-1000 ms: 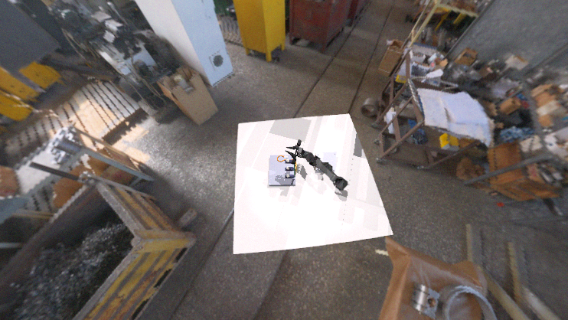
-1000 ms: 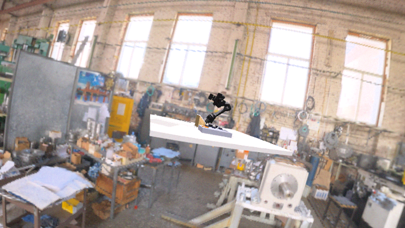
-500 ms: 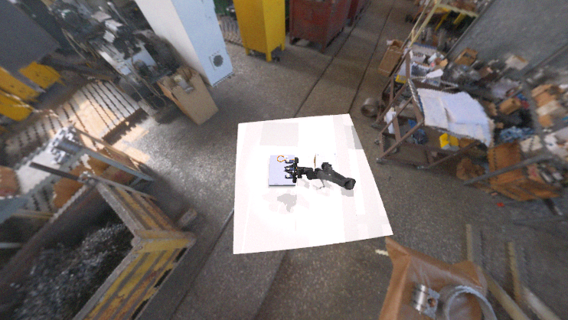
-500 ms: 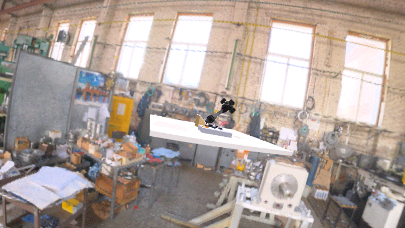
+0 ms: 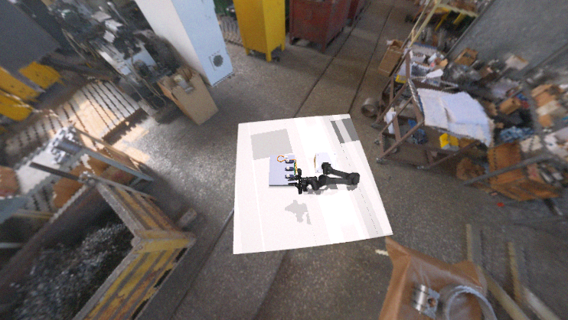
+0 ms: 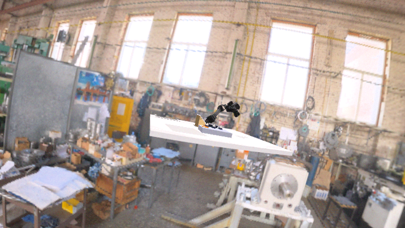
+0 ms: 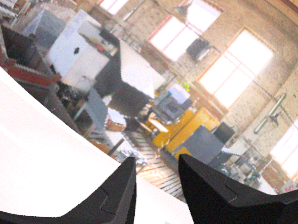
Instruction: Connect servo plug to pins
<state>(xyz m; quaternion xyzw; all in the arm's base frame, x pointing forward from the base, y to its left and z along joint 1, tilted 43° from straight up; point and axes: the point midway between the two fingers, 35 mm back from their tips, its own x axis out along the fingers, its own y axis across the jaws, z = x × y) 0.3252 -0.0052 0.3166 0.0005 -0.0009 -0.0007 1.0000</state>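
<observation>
My gripper tip is now 8 cm short of the printed holder, 21 cm to the left of it and 26 cm above it.
</observation>
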